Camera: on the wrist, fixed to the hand. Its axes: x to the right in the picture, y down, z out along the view.
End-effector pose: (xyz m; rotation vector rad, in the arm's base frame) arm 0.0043 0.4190 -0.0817 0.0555 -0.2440 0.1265
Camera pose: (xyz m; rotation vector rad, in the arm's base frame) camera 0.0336 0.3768 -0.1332 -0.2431 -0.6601 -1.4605
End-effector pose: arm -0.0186 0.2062 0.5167 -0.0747 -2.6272 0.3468
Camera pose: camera -0.0020 0.1738 0.5797 1.8409 -2.3046 -0.8834
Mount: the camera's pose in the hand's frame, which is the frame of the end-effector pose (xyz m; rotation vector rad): 0.0106 -0.0477 -0.0539 -0.5055 -0.4941 -1.5044
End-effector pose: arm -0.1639 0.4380 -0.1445 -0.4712 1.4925 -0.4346
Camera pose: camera -0.2167 0.3907 -0.1284 -1.9558 0.5016 -0.9836
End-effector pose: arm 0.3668 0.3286 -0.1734 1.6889 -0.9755 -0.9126
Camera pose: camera 0.4286 0.3493 -0.2056 1.5725 0.4989 -2.3425
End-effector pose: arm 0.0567 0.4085 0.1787 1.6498 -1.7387 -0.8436
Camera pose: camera 0.1279 0.3939 0.1750 -2.2348 0.0611 2.1590
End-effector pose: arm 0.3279 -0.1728 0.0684 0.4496 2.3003 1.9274
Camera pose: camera 0.2959 -0.2278 0.0332 -0.6316 1.0296 1.1979
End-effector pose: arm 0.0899 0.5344 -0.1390 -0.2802 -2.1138 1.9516
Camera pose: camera 0.0979 0.5847 -0.0871 1.3958 -1.8931 0.5850
